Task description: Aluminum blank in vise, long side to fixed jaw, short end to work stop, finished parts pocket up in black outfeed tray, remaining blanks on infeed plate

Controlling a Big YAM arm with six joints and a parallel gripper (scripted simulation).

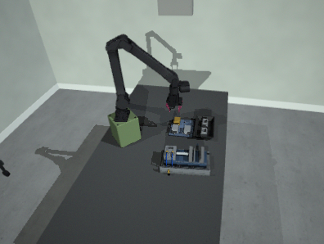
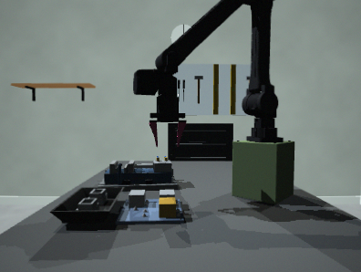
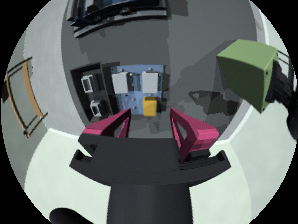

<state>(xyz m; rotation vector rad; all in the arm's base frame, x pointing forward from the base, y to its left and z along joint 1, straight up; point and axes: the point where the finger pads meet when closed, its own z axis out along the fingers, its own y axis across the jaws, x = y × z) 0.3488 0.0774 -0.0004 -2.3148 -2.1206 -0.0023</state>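
The gray aluminum blank is 160 mm below my hand. Also, from my hand: vise 290 mm to the right, 150 mm below, 90 mm ahead; then yellow brass blank 160 mm below, 90 mm to the left, 10 mm ahead.
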